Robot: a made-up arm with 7 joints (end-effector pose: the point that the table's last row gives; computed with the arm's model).
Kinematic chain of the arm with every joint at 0, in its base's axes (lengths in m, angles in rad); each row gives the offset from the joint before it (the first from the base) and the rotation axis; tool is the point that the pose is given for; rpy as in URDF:
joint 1: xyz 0 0 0.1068 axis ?
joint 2: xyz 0 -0.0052 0.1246 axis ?
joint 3: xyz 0 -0.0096 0.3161 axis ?
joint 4: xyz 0 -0.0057 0.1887 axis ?
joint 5: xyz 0 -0.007 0.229 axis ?
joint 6: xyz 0 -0.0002 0.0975 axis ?
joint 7: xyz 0 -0.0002 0.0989 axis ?
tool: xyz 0 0 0 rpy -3.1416 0 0
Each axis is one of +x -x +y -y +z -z.
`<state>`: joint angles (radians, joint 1 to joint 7).
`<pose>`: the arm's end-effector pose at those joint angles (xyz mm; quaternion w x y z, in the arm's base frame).
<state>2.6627 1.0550 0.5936 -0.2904 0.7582 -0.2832 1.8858</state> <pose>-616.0 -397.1 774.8 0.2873 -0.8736 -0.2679 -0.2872</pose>
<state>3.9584 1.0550 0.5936 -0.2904 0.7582 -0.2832 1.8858</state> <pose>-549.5 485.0 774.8 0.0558 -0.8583 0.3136 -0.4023</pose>
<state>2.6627 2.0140 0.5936 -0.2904 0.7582 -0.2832 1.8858</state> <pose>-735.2 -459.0 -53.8 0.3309 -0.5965 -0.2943 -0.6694</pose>
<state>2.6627 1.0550 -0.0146 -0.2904 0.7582 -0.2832 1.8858</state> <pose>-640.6 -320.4 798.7 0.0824 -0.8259 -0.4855 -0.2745</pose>
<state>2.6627 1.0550 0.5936 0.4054 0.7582 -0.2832 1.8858</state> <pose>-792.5 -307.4 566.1 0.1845 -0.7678 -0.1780 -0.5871</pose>
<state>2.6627 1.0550 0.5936 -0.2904 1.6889 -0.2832 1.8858</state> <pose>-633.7 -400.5 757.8 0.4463 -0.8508 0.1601 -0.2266</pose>
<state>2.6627 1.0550 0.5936 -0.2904 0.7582 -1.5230 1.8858</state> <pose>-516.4 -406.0 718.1 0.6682 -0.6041 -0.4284 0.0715</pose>
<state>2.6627 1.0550 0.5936 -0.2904 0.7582 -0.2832 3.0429</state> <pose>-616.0 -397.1 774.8 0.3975 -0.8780 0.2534 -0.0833</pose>
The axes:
joint 1: -z
joint 2: +y
joint 3: -z
joint 4: +y
joint 5: -z
joint 6: +y
joint 7: -z

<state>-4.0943 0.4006 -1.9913 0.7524 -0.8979 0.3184 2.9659</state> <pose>99.4 -301.9 1018.6 0.2684 0.4979 -0.7852 -0.2521</pose>
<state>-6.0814 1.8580 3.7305 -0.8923 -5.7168 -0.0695 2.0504</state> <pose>603.3 -320.4 -257.8 0.2180 -0.2036 0.2488 0.9215</pose>
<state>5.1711 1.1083 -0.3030 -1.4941 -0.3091 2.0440 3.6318</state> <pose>264.2 346.3 741.5 0.4164 0.3937 -0.5832 0.5757</pose>
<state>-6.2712 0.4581 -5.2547 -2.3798 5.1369 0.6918 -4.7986</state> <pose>2.4 262.6 490.0 0.4991 0.3498 -0.4258 0.6687</pose>
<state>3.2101 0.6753 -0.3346 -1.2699 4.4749 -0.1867 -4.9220</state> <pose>-95.1 182.9 958.8 0.3061 0.2958 -0.8928 0.1472</pose>
